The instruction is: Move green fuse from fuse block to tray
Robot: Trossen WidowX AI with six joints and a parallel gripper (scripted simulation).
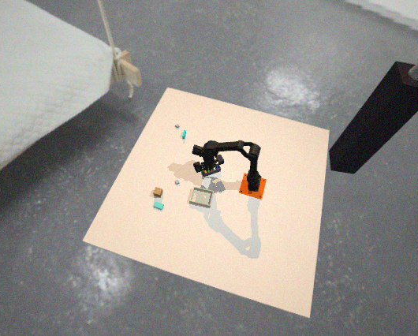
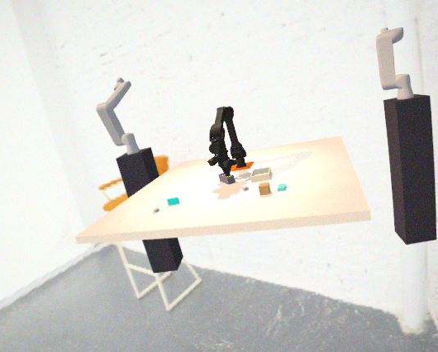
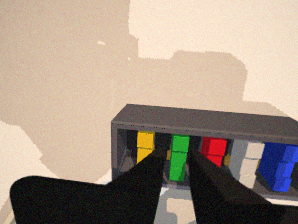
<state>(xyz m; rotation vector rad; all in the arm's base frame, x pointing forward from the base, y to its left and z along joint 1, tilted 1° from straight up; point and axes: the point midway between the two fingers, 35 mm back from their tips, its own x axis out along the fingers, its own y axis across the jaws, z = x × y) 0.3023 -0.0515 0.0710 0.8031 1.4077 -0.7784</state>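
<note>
My gripper tip is now 1 cm above the green fuse. Also, from my gripper tip: tray 18 cm to the left, 3 cm below, 1 cm ahead; brown block 28 cm ahead, 20 cm to the left, 1 cm below.
</note>
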